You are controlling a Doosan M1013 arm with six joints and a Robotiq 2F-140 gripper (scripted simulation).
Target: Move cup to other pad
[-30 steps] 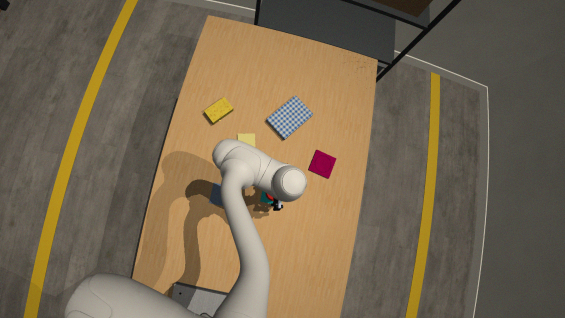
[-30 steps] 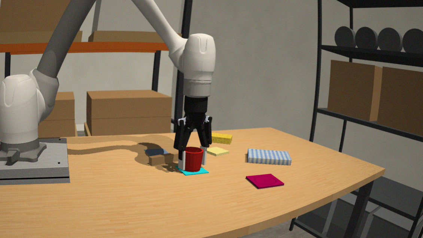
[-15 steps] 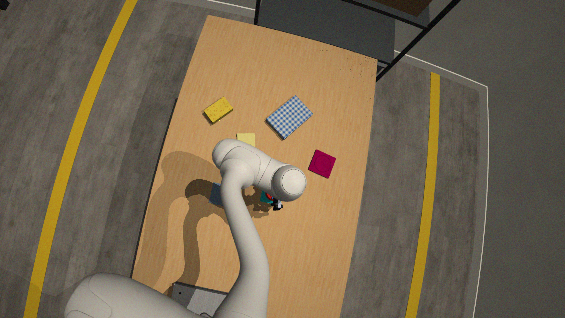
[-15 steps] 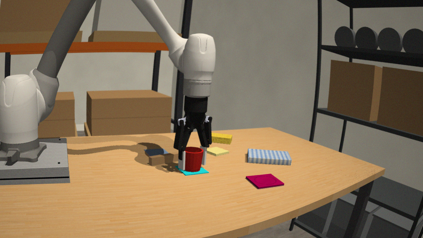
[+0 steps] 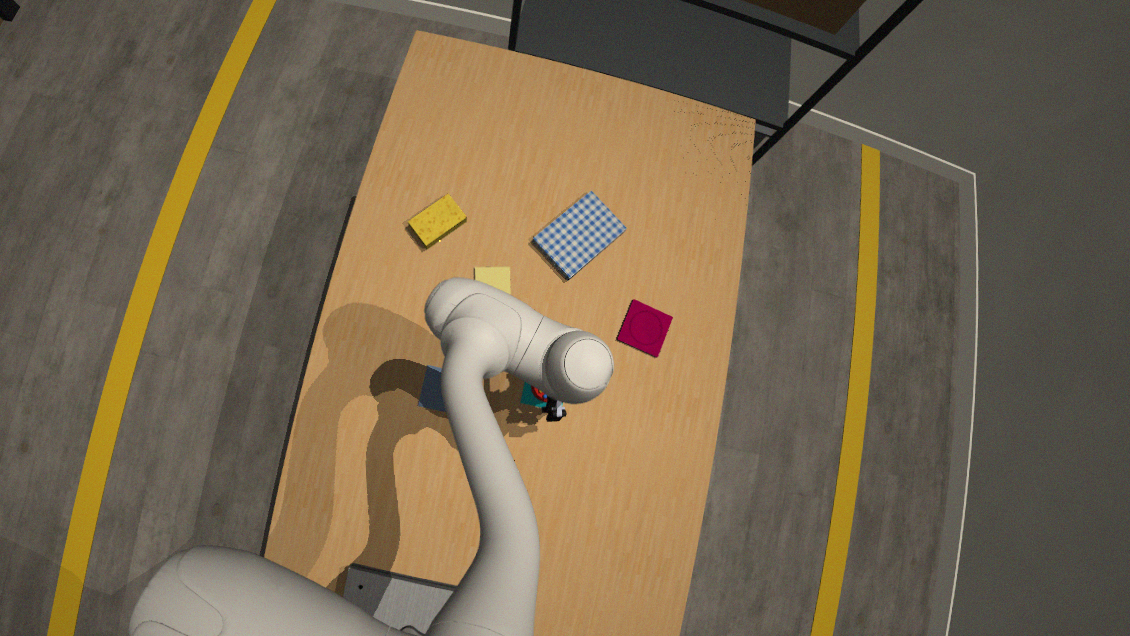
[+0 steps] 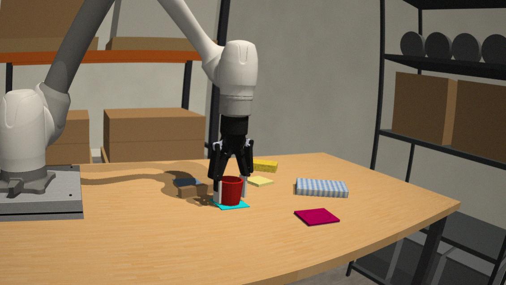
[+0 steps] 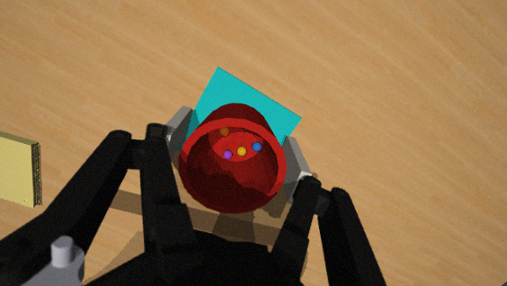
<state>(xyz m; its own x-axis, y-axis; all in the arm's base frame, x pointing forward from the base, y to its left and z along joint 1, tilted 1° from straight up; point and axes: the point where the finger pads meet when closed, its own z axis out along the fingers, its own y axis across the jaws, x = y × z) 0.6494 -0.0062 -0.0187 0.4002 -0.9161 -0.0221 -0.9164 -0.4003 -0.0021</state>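
Right now my hand is 20 mm above the red cup. From my hand the other things lie so: wooden rail (40 mm behind, 100 mm to the left, 30 mm below); cyan pad (50 mm below).
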